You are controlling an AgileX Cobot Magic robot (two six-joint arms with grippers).
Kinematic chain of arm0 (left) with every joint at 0, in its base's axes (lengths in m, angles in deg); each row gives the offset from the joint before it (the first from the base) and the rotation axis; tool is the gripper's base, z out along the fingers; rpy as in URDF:
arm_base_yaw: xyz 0 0 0.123 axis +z
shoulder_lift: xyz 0 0 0 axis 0.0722 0.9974 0
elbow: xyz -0.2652 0.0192 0.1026 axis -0.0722 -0.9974 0
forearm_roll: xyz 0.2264 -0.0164 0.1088 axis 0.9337 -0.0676 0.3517
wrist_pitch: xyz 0 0 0 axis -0.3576 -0.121 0.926
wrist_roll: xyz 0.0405 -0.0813 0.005 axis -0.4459 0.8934 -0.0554
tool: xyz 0 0 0 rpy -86.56 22.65 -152.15
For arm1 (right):
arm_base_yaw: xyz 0 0 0.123 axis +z
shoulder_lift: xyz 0 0 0 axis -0.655 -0.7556 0
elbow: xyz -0.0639 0.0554 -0.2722 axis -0.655 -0.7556 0
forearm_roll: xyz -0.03 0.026 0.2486 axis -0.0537 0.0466 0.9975
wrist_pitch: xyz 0 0 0 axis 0.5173 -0.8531 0.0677
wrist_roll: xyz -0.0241 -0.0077 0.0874 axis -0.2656 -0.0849 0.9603
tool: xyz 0 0 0 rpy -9.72 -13.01 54.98
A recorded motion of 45 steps. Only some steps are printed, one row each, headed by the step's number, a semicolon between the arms.
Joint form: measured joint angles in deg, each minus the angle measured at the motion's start. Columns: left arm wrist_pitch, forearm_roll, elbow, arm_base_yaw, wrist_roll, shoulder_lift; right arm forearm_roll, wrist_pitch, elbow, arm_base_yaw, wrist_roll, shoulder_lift.
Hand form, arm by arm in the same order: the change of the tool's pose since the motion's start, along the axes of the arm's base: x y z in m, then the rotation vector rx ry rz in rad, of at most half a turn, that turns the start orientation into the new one. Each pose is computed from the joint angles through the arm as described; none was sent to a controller.
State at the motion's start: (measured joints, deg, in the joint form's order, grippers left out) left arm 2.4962 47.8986 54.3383 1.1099 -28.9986 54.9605; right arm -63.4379 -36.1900 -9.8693 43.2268 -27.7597 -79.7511
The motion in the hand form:
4: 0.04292 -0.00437 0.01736 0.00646 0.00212 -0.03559; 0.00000 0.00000 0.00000 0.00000 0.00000 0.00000
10: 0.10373 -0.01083 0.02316 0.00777 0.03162 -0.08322; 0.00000 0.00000 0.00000 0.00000 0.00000 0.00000
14: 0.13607 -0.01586 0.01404 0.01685 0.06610 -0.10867; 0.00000 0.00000 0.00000 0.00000 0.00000 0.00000
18: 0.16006 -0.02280 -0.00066 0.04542 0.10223 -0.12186; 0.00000 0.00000 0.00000 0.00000 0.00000 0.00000
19: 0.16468 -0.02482 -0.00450 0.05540 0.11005 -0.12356; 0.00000 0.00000 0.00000 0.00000 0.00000 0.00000
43: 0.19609 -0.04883 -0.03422 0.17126 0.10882 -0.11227; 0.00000 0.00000 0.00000 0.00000 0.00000 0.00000
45: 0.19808 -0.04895 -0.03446 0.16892 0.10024 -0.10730; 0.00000 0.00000 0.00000 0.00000 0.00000 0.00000
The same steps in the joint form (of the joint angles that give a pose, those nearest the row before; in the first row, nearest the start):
4: -3.36 -0.51 12.68 0.00 -0.21 10.13; 0.00 0.00 0.00 0.00 0.00 0.00
10: -8.71 -1.25 30.16 -0.04 0.57 24.51; 0.00 0.00 0.00 0.00 0.00 0.00
14: -11.65 -1.03 38.69 -0.44 1.26 32.25; 0.00 0.00 0.00 0.00 0.00 0.00
18: -13.42 0.71 44.07 -1.49 1.91 37.91; 0.00 0.00 0.00 0.00 0.00 0.00
19: -13.67 1.35 44.96 -1.84 2.04 38.98; 0.00 0.00 0.00 0.00 0.00 0.00
43: -11.26 9.41 49.29 -6.17 2.32 45.66; 0.00 0.00 0.00 0.00 0.00 0.00
45: -10.67 9.46 49.58 -6.17 2.33 45.96; 0.00 0.00 0.00 0.00 0.00 0.00

